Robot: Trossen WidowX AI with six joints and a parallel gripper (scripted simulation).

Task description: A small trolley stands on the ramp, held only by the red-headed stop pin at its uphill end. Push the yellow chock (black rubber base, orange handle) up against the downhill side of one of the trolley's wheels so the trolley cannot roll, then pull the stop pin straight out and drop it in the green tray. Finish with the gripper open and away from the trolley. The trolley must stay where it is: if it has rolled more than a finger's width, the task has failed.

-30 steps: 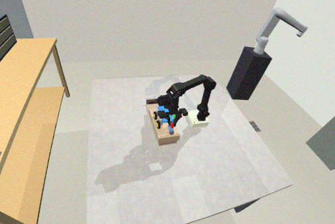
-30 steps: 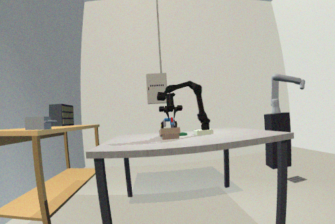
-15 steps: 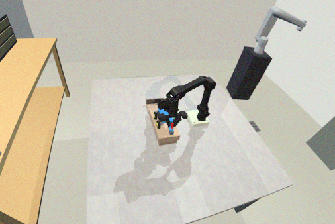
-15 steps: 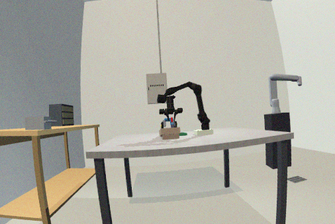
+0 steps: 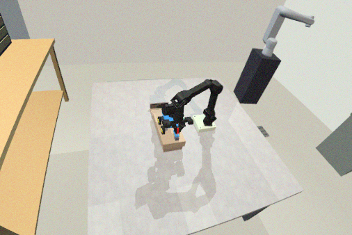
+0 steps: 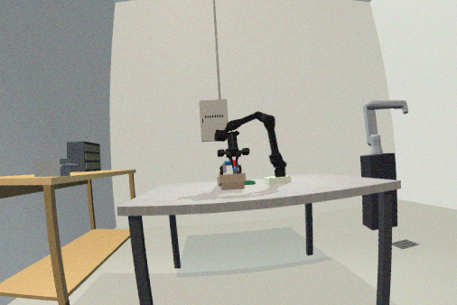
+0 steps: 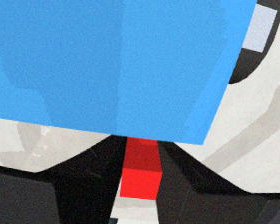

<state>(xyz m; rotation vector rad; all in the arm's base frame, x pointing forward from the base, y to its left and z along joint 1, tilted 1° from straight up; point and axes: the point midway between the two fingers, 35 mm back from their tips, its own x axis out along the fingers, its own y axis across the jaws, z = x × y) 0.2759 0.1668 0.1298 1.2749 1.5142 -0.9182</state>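
Right now my gripper tip is 6 cm past the green tray, 25 cm to the left of it and 14 cm above it. The rest, counted from my gripper tip: blue trolley 4 cm ahead, 10 cm to the right, 2 cm below; then yellow chock 21 cm to the right, 5 cm below; then red-headed stop pin right at my gripper tip.
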